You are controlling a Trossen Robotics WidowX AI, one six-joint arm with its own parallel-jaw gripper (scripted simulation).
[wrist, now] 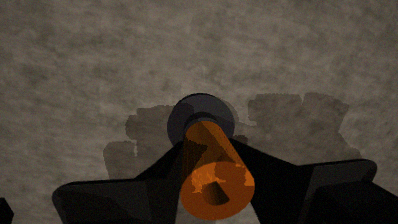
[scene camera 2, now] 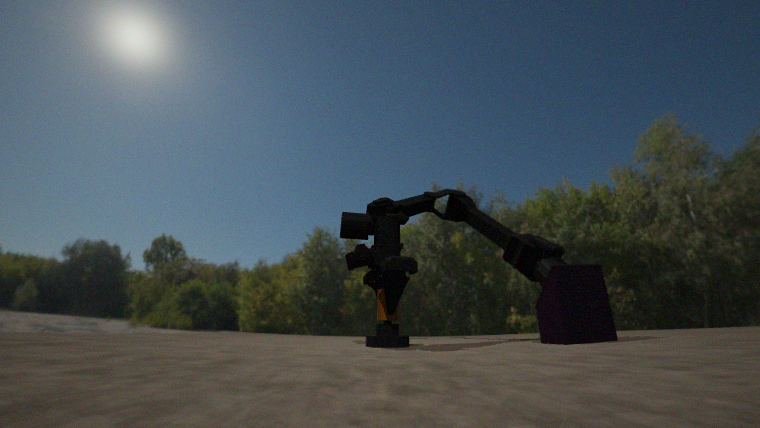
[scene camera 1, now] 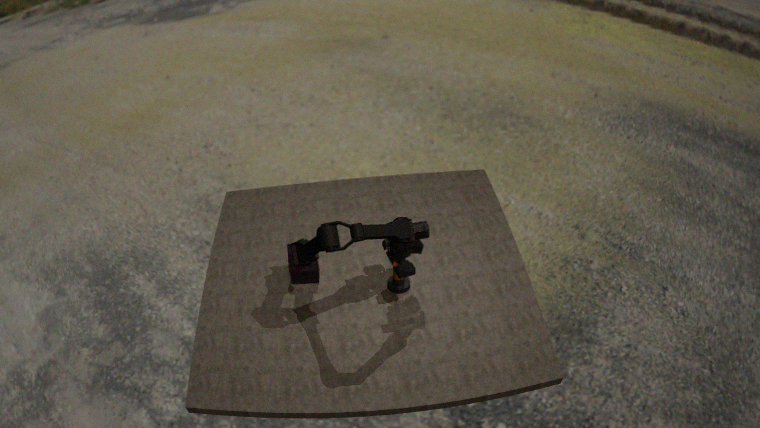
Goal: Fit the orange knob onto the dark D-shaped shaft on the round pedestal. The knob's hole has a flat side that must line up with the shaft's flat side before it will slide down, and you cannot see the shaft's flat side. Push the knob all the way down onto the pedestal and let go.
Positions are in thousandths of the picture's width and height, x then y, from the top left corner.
Labels:
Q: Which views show the gripper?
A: The wrist view, scene camera 2 and scene camera 1: all of them.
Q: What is the gripper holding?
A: An orange knob.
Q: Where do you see an orange knob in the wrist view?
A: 536,788

